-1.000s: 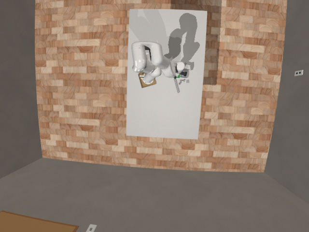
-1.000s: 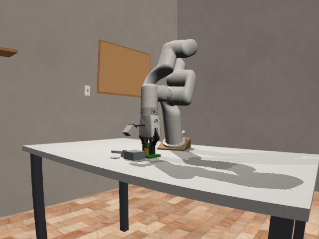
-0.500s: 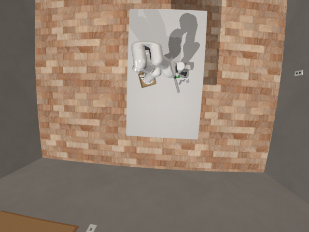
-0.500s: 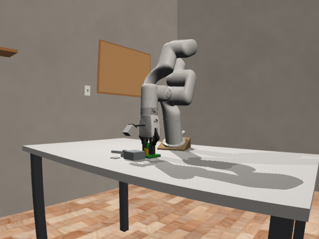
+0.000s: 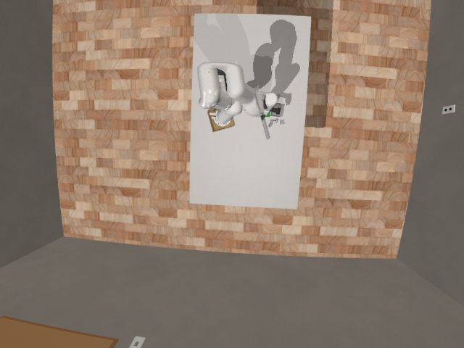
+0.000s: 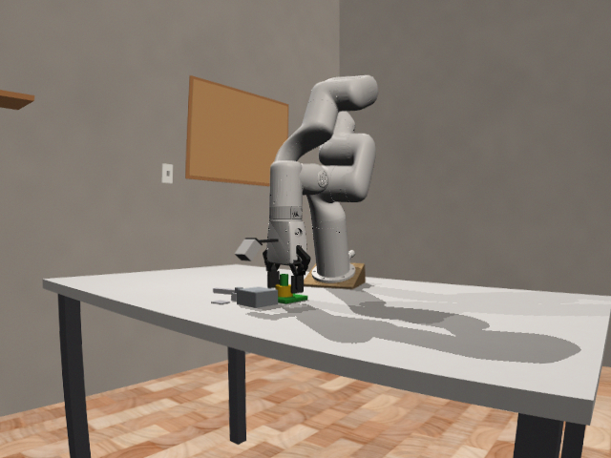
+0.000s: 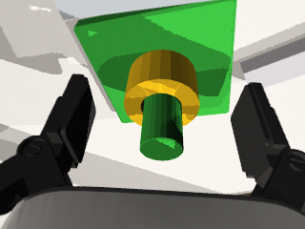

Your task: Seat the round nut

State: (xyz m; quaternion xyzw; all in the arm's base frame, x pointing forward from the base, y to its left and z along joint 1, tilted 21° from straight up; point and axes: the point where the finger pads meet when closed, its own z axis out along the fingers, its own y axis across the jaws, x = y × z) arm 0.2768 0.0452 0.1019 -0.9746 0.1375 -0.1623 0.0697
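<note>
My hand is 9 cm short of the grey square block, 2 cm above it and 1 cm to the left of it. Round my hand: thin grey handle (12 cm to the right, 3 cm below, 1 cm ahead).
</note>
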